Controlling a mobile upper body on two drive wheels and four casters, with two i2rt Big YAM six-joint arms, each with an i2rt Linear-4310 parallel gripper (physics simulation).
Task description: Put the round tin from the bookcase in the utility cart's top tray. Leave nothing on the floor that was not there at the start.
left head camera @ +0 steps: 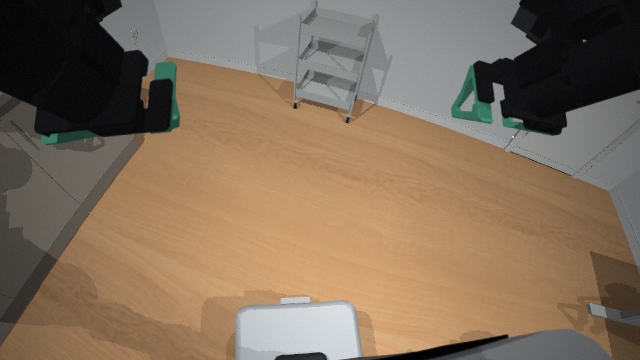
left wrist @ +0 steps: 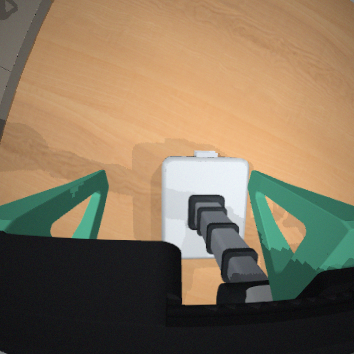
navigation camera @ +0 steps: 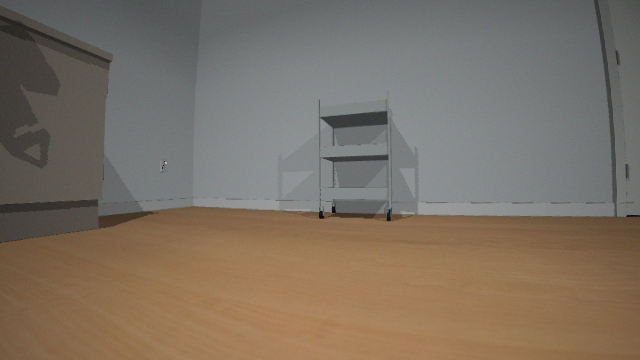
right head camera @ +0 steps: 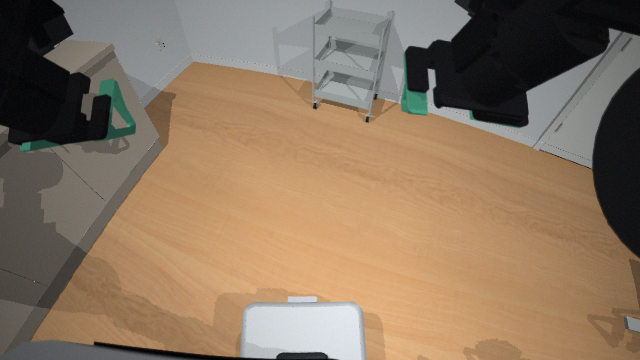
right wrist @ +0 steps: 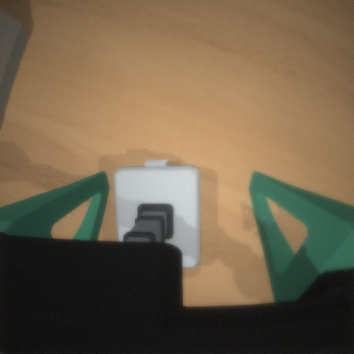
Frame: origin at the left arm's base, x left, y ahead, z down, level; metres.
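Seen in the pictures: left gripper, between the fingertips: point(left head camera: 140, 125) point(left wrist: 177, 177) point(right head camera: 106, 132); right gripper, between the fingertips: point(left head camera: 479, 117) point(right head camera: 438, 110) point(right wrist: 178, 178).
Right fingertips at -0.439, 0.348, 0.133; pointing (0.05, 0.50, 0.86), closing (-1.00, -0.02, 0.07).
A point is followed by its place in that frame, as x, y, z.
The grey three-tier utility cart point(left head camera: 325, 98) @[-0.515, 1.728, 1.227] point(right head camera: 342, 98) @[-0.504, 1.732, 1.233] point(navigation camera: 353, 193) @[-0.500, 1.734, 1.245] stands upright on its casters against the far wall, some way ahead. Its top tray point(left head camera: 340, 21) @[-0.596, 2.034, 0.744] point(right head camera: 355, 21) @[-0.591, 2.017, 0.748] point(navigation camera: 353, 108) @[-0.507, 1.731, 0.715] shows no object in the head views; its inside is hidden in the navigation view. The round tin and the bookcase do not show in these views. My left gripper point(left head camera: 110, 135) point(right head camera: 77, 140) point(left wrist: 177, 177) @[-0.006, 0.333, 0.142] is open and empty, raised above the floor. My right gripper point(left head camera: 500, 122) point(right head camera: 457, 117) @[-0.439, 0.348, 0.133] point(right wrist: 178, 178) @[-0.439, 0.348, 0.133] is open and empty, also raised. Both are well short of the cart.
A beige cabinet point(left head camera: 55, 170) @[1.022, 0.911, 0.968] point(right head camera: 120, 115) point(navigation camera: 75, 140) @[0.868, 1.315, 0.976] stands at the left. A door point(navigation camera: 632, 110) @[-2.277, 1.390, 0.735] is in the wall at the right. The light end of a grey bar point(left head camera: 597, 310) point(right head camera: 632, 324) shows at the right edge. My white base point(left head camera: 295, 327) @[-0.216, 0.215, 1.150] point(right head camera: 302, 327) @[-0.227, 0.210, 1.150] shows below.
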